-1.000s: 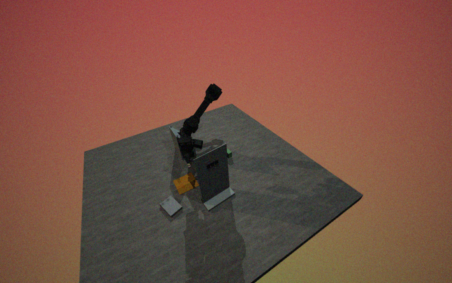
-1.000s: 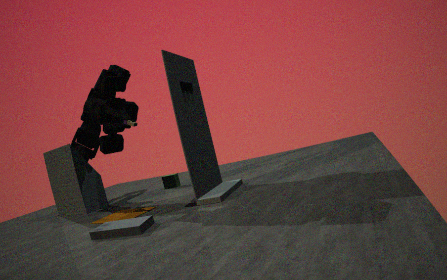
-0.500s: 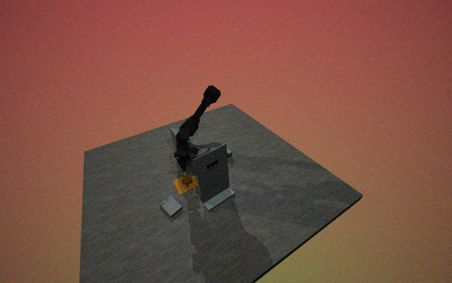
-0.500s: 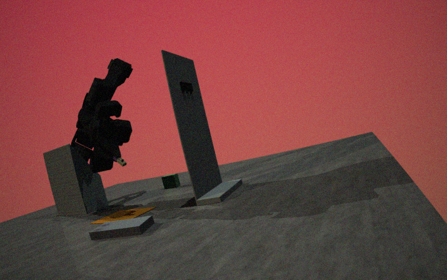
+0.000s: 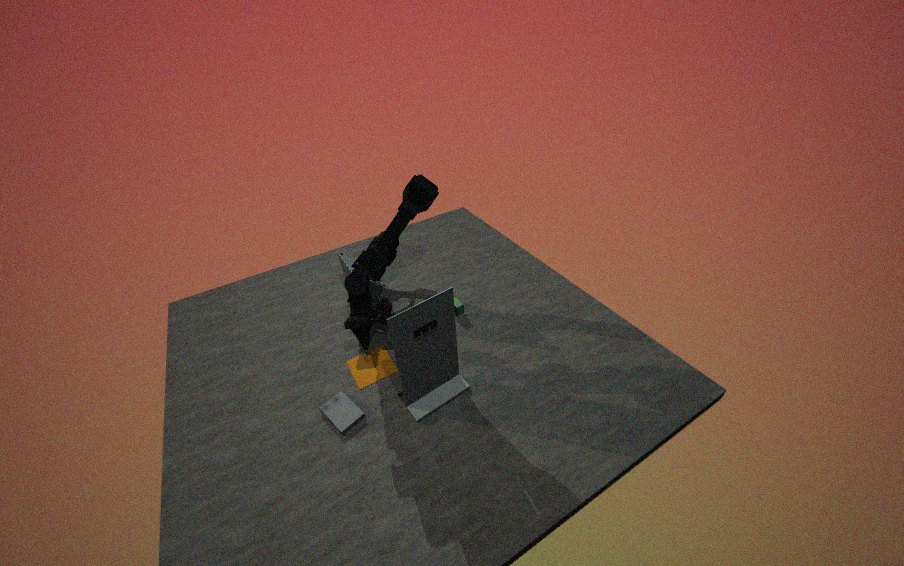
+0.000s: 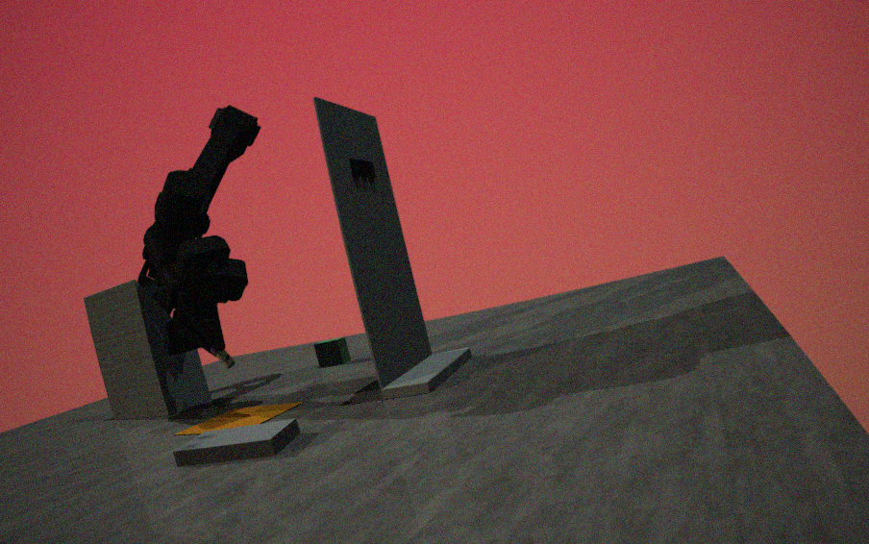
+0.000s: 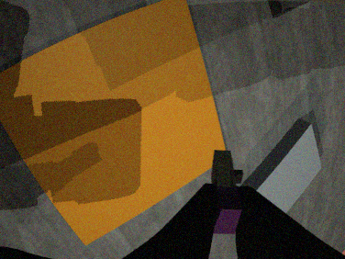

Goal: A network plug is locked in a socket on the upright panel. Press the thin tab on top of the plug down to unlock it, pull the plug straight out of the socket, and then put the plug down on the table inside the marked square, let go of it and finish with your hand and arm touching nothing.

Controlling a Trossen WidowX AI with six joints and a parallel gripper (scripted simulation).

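Right now the orange marked square is 8 cm below my gripper tip. Round my gripper tip: upright grey panel 19 cm ahead, 9 cm to the left, 7 cm above; then network plug right at my gripper tip; then flat grey slab 9 cm ahead, 13 cm to the right, 7 cm below.
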